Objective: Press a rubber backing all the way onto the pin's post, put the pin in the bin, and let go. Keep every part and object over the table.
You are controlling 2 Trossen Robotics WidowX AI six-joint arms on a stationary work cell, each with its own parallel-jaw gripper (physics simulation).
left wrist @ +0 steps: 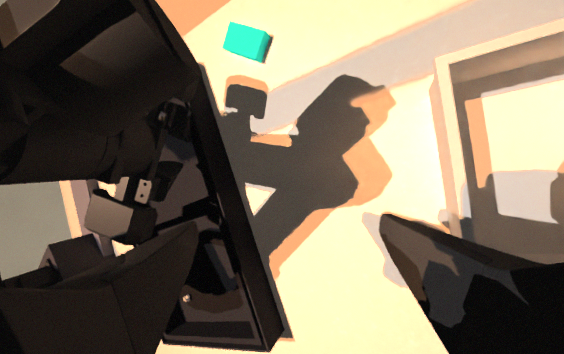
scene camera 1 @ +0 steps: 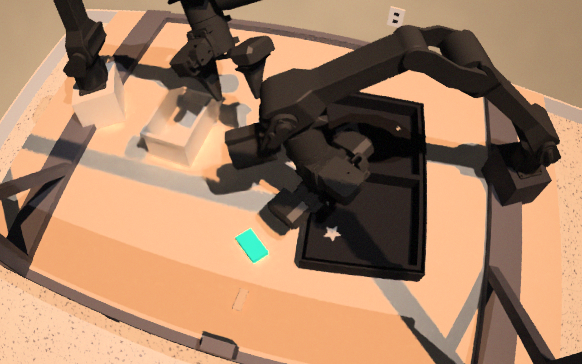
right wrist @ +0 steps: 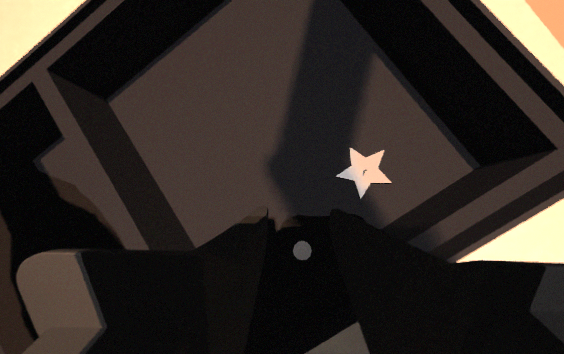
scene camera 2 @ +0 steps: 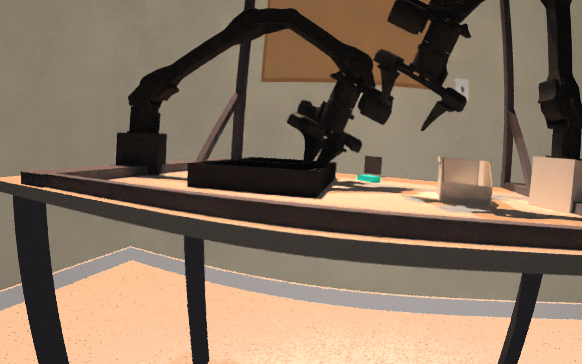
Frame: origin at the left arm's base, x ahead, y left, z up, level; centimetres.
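Seen in the pictures: left gripper, fingertip midpoint: [left wrist: 289,226] [scene camera 1: 238,99] [scene camera 2: 402,117]; right gripper, fingertip midpoint: [left wrist: 183,152] [scene camera 1: 336,206] [right wrist: 298,216]; left arm's base at its link origin: [scene camera 1: 93,82]; right arm's base at its link origin: [left wrist: 52,280] [scene camera 1: 524,163].
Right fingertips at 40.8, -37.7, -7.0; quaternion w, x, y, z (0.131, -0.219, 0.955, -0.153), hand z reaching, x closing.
Pixels of each thing's top centre, then the offset from my right fingertips to it, as dx, dy, dz. "spot": a spot on its surface instead.
- pale star pin at its top centre: [right wrist: 369,167] [scene camera 1: 332,231] -1.9, -4.0, -1.1
- black tray at its top centre: [right wrist: 113,207] [left wrist: 166,217] [scene camera 1: 372,170] [scene camera 2: 276,162] +8.3, +4.3, +1.3
- small grey disc at its top centre: [right wrist: 301,253] -1.1, +1.9, -1.4
- tiny pale piece at its top centre: [left wrist: 184,299] [scene camera 1: 398,126] +18.6, +13.7, -1.0
- white bin at a spot on its surface: [left wrist: 442,100] spot: -21.5, +18.0, +5.0
- teal block at its top centre: [left wrist: 242,39] [scene camera 1: 251,244] [scene camera 2: 368,175] -15.5, -2.4, -1.2
- thin pale strip at its top centre: [scene camera 1: 240,299] -19.8, -11.2, -1.8
A pale star pin [scene camera 1: 332,233] [right wrist: 364,171] lies in the larger compartment of the black tray [scene camera 1: 360,272] [scene camera 2: 260,179] [right wrist: 500,70]. A small grey disc [right wrist: 302,250] shows in shadow between the right fingers in the right wrist view; its kind is unclear. A tiny pale piece [scene camera 1: 398,128] [left wrist: 186,298], perhaps the rubber backing, is in the tray's smaller compartment. The white bin [scene camera 1: 167,145] [scene camera 2: 465,192] [left wrist: 442,100] stands beside the tray. My right gripper [scene camera 2: 314,161] [right wrist: 298,216] is partly open and empty, low over the larger compartment. My left gripper [scene camera 1: 238,98] [scene camera 2: 404,116] [left wrist: 289,226] is wide open and empty, above the table between bin and tray.
A teal block [scene camera 1: 252,245] [scene camera 2: 368,178] [left wrist: 246,42] lies on the table near the tray's corner. A thin pale strip [scene camera 1: 240,299] lies nearer the table edge. The right arm reaches across the tray, near the left gripper. A dark frame borders the table.
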